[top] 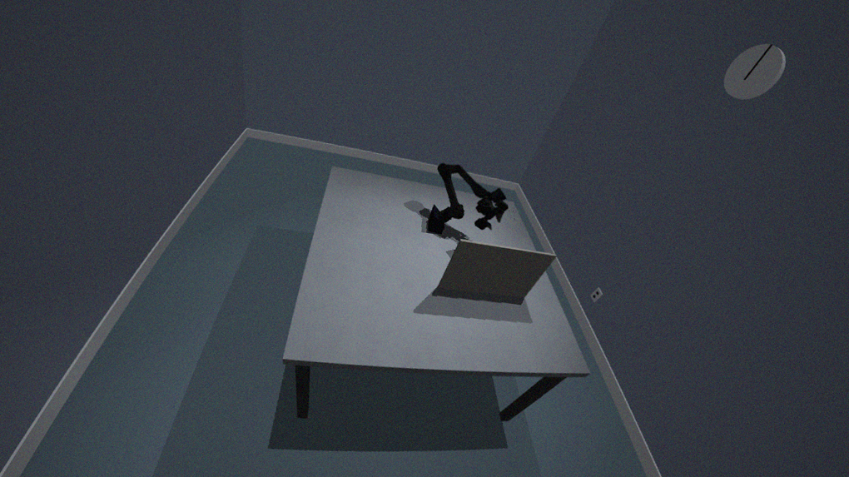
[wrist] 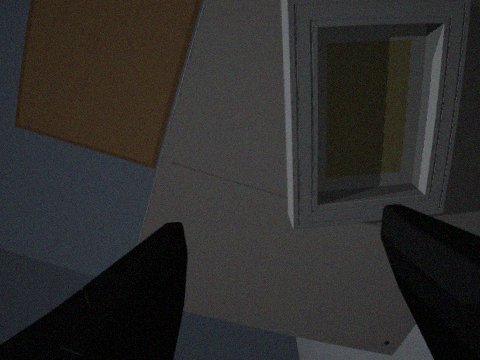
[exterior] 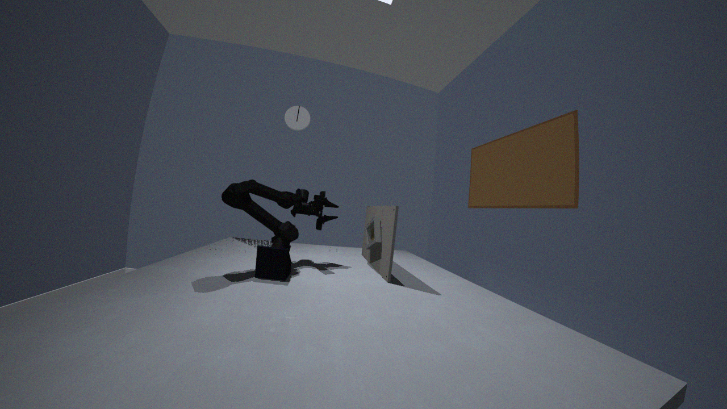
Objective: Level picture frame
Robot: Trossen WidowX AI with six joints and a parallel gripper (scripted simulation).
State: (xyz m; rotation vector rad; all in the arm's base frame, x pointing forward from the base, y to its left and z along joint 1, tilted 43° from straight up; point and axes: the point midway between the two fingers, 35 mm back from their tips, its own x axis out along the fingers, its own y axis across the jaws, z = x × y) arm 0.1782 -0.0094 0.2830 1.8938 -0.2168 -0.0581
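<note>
Now: gripper tip 19 cm short of the picture frame, 9 cm above it and 3 cm to the left of it. Also, from my gripper tip: wall panel 20 cm ahead, 10 cm below, 2 cm to the right.
</note>
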